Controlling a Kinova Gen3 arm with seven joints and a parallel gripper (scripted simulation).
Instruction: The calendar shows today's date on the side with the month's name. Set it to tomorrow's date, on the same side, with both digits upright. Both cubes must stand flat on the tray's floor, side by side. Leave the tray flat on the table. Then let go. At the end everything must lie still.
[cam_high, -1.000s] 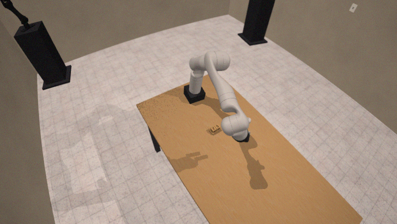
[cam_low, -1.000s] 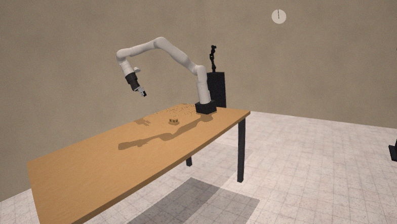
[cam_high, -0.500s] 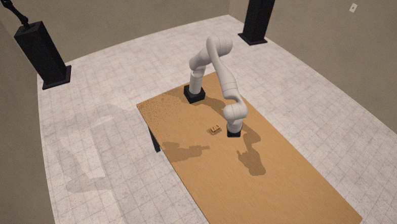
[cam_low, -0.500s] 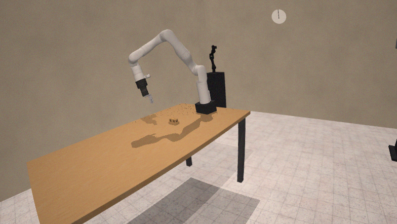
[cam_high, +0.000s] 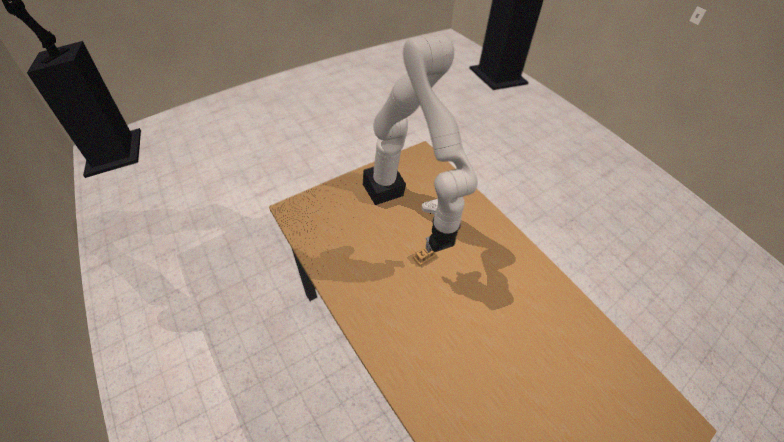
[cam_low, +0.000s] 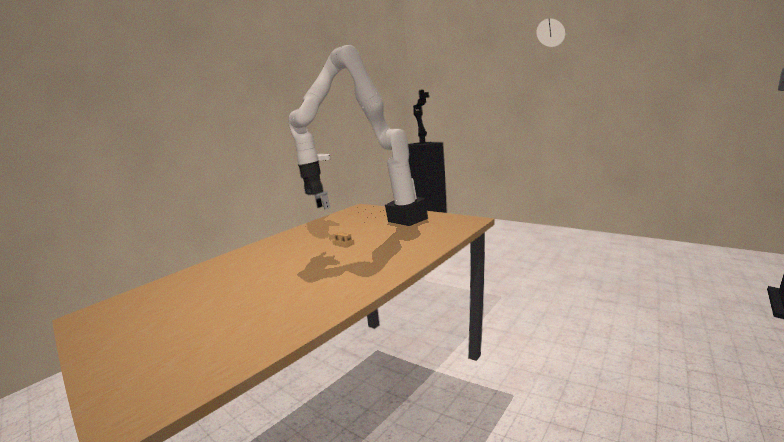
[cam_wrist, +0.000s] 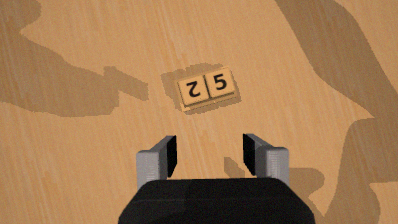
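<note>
The wooden date cube is 6 cm behind my hand, 1 cm to the right of it and 15 cm below it. From my hand the other things lie so: wooden tray: 7 cm behind, 1 cm to the left, 17 cm below.
</note>
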